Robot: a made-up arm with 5 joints.
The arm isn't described. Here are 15 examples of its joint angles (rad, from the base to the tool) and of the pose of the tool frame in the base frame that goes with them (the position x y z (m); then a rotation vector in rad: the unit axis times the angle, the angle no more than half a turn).
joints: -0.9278 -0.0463 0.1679 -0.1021 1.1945
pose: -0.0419 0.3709 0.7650 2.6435 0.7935 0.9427
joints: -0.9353 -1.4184 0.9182 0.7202 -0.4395
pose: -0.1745 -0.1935 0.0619 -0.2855 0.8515 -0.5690
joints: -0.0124 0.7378 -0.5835 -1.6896 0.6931
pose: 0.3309 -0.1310 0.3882 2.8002 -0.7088 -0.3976
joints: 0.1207 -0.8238 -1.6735 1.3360 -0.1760
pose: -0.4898 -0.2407 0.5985 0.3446 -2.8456 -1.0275
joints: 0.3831 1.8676 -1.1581 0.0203 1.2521
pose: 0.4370 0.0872 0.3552 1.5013 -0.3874 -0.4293
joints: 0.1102 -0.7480 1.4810 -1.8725 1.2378
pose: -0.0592 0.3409 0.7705 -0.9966 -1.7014 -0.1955
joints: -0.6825 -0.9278 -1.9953 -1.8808 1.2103
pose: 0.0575 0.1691 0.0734 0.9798 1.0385 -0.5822
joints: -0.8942 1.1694 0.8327 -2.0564 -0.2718
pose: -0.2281 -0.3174 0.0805 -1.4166 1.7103 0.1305
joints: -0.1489 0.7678 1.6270 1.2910 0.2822
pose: -0.2746 0.5801 0.1446 -0.5151 -1.1672 2.4418
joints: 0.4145 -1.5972 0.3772 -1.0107 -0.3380
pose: 0.2626 0.3760 0.5558 -1.3567 -1.4427 0.3105
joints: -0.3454 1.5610 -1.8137 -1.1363 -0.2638
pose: 0.1884 -0.2177 0.6863 1.3573 -1.3269 -0.6400
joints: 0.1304 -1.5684 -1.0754 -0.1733 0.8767
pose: -0.4536 -0.0141 0.3469 0.1921 2.1222 1.8959
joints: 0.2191 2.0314 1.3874 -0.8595 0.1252
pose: -0.3486 -0.0162 0.2817 -0.3633 1.0826 -2.6501
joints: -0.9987 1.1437 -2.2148 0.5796 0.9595
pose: -0.3626 0.4631 0.3170 0.9051 2.1964 -1.1137
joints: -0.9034 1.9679 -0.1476 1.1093 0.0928
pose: -0.1132 0.6209 0.3429 1.3788 0.8518 0.7453
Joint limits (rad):
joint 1: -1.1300..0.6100
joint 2: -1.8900..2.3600
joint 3: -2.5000..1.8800
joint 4: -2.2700..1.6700
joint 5: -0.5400..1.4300
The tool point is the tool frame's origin. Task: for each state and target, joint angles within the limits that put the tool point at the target. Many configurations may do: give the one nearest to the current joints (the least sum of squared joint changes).
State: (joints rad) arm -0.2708 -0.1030 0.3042 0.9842 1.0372
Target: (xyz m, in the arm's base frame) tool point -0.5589 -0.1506 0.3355
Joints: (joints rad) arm -0.1905 -0.6264 0.2737 1.0947 0.5700
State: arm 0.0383 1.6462 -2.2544 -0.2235 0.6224
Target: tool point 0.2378 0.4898 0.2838
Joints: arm 0.1083 1.2536 -2.0888 0.4054 0.4587
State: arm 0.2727 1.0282 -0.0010 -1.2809 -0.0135
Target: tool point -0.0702 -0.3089 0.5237
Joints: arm 0.3261 1.0678 0.1544 -1.2540 -0.0271
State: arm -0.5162 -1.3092 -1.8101 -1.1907 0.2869
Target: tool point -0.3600 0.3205 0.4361
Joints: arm 0.1326 -1.6598 -1.4122 -0.9285 0.5043
